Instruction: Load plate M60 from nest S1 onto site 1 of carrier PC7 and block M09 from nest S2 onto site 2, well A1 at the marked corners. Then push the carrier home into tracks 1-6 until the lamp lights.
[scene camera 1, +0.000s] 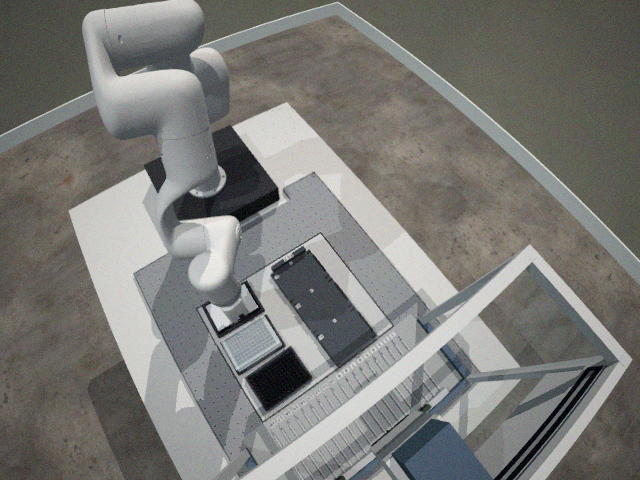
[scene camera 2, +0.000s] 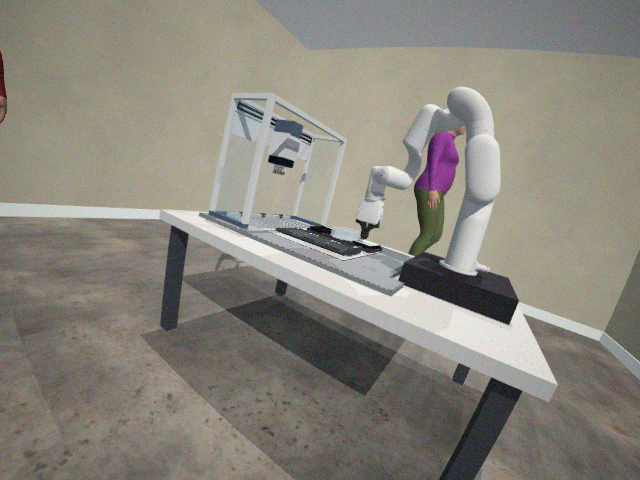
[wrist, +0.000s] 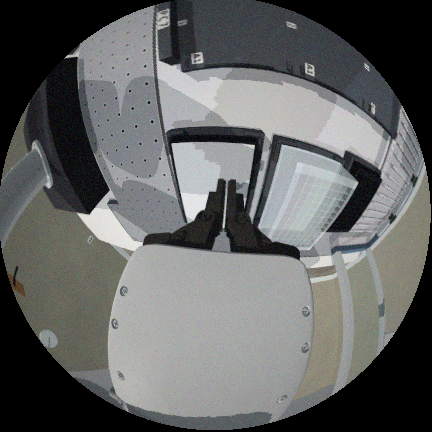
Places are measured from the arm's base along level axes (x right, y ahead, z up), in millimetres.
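Where they show: gripper, fingertip midpoint: (scene camera 2: 363, 238) (wrist: 226, 191); arm's base at its link origin: (scene camera 2: 457, 268) (wrist: 42, 163).
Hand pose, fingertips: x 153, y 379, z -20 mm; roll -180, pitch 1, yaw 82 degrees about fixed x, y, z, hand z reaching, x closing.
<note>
Each offset is from my fingertips to the top centre of the thing. "spot": to the spot under its first point. Level surfaces: height alone.
My gripper (scene camera 1: 242, 315) (scene camera 2: 365, 236) (wrist: 226, 191) is shut with nothing between its fingers and points down above the black-framed nest {spot: dx -48, dy -1, dz -26 mm} (scene camera 1: 256, 298) (wrist: 215, 134) with a white inside. Beside that nest, a clear plate with a grid of wells {spot: dx +29, dy +92, dz +0 mm} (scene camera 1: 251, 342) (scene camera 2: 345, 233) (wrist: 310, 200) sits in the middle nest. A black item {dx +34, dy +200, dz -14 mm} (scene camera 1: 279, 379) (wrist: 360, 192) is at the third nest. The labels M60, M09, S1 and S2 cannot be read. The dark grey carrier PC7 {dx -177, dy +130, dz -10 mm} (scene camera 1: 323, 310) (scene camera 2: 315, 240) (wrist: 240, 40) lies alongside, with A1 marks near its edge facing the nests. No plate or block shows on its visible part.
The ribbed track deck {dz -40 mm} (scene camera 1: 305, 408) (wrist: 407, 160) lies beyond the carrier's far end, under the white gantry enclosure (scene camera 1: 439, 330) (scene camera 2: 258, 170). A blue head {spot: dx -66, dy +418, dz +420 mm} (scene camera 1: 439, 449) (scene camera 2: 289, 127) hangs inside. A lit lamp cannot be made out. A person in purple (scene camera 2: 439, 165) stands behind the table.
</note>
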